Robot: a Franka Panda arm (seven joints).
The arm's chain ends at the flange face. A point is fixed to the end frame.
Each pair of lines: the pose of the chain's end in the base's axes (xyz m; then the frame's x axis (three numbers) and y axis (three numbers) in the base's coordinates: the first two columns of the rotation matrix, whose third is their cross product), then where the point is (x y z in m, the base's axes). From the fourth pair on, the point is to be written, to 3 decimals.
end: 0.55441, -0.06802, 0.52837, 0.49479, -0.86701, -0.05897, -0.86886, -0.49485, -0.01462
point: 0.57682 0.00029 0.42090
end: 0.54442, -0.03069, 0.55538, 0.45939, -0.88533, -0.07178, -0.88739, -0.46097, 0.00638
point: 0.56680 0.03689 0.44744
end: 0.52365, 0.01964, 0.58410, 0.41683, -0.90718, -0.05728, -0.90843, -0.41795, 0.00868
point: 0.54966 0.08454 0.47533
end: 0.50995, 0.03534, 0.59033, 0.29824, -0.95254, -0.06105, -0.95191, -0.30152, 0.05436
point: 0.539 0.095 0.480
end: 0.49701, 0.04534, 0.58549, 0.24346, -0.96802, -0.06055, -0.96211, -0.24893, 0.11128
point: 0.523 0.102 0.472
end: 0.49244, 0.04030, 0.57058, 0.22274, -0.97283, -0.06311, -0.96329, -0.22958, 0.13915
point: 0.516 0.096 0.456
